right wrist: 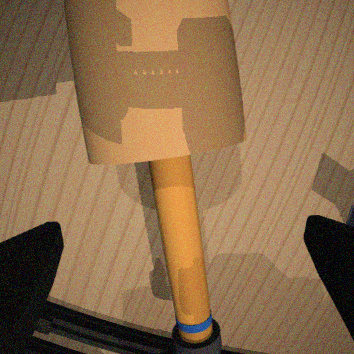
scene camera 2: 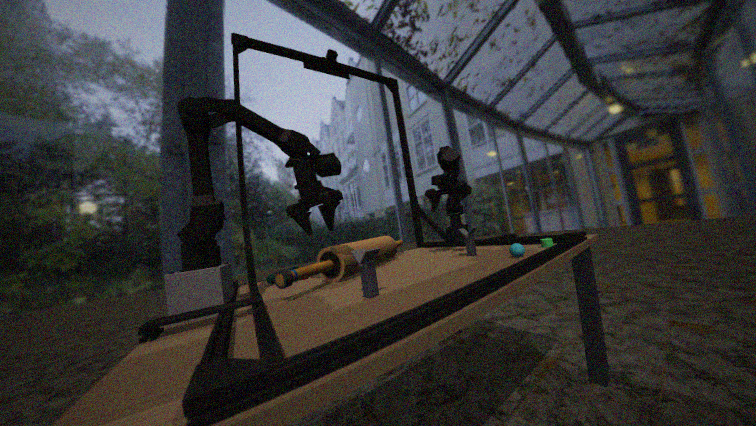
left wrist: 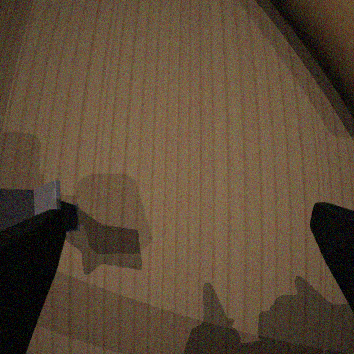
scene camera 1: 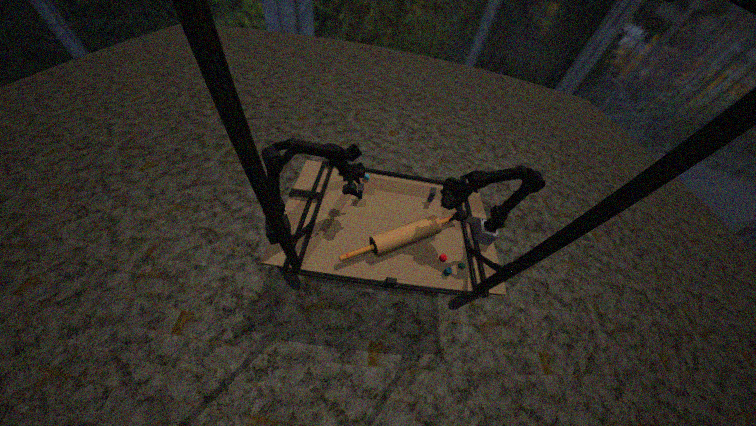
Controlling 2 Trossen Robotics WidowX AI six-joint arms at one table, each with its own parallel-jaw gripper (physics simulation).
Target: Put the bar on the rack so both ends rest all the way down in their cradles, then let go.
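Where they show: left gripper, fingertip midpoint: (scene camera 2: 442,210) (left wrist: 191,219) (scene camera 1: 358,190); right gripper, fingertip midpoint: (right wrist: 185,232) (scene camera 2: 320,233) (scene camera 1: 445,213); left arm's base, origin of the base link: (scene camera 2: 456,225); right arm's base, origin of the base link: (scene camera 2: 201,268) (scene camera 1: 489,227).
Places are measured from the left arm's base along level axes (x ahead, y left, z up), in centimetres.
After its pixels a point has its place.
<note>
The bar, a wooden rolling-pin shape (scene camera 1: 407,236) {z 0.2, x 59.4, y -21.3 cm} (scene camera 2: 372,246) {z -1.6, x 61.9, y -13.6 cm} (right wrist: 160,75) {z 1.0, x 76.6, y -16.3 cm}, lies slantwise on the table, off the rack. Its blue-banded handle is toward the right arm. The rack is two short grey posts with cradle tops; one post (scene camera 1: 431,194) {z -2.7, x 87.4, y 3.8 cm} (scene camera 2: 369,277) {z -5.4, x 89.7, y 5.2 cm} stands apart from the bar, and the other post (scene camera 2: 470,244) {z -5.5, x 47.2, y 15.9 cm} (left wrist: 47,196) {z -0.6, x 46.3, y 13.7 cm} is close by the left gripper. My left gripper (scene camera 2: 447,211) {z 7.5, x 41.8, y 6.6 cm} (left wrist: 191,219) {z 7.5, x 41.8, y 6.6 cm} is open and empty, one finger overlapping that post in the left wrist view. My right gripper (scene camera 2: 320,230) {z 5.1, x 82.5, y -15.7 cm} (right wrist: 185,232) {z 5.1, x 82.5, y -15.7 cm} is open above the blue-banded handle, which lies between its fingers in view.
A red ball (scene camera 1: 443,257) {z -6.9, x 76.6, y -34.2 cm}, a teal piece (scene camera 1: 447,271) {z -5.5, x 74.0, y -41.9 cm} and a dark green piece (scene camera 1: 461,266) {z -6.5, x 83.4, y -41.4 cm} lie near the bar. A turquoise ball (scene camera 2: 516,249) {z -6.9, x 56.0, y 29.6 cm} and a green piece (scene camera 2: 546,242) {z -7.8, x 41.1, y 37.6 cm} lie near the table's far corner in scene camera 2. Black frame posts (scene camera 2: 241,174) {z 32.1, x 86.0, y -52.8 cm} rise from the table sides.
</note>
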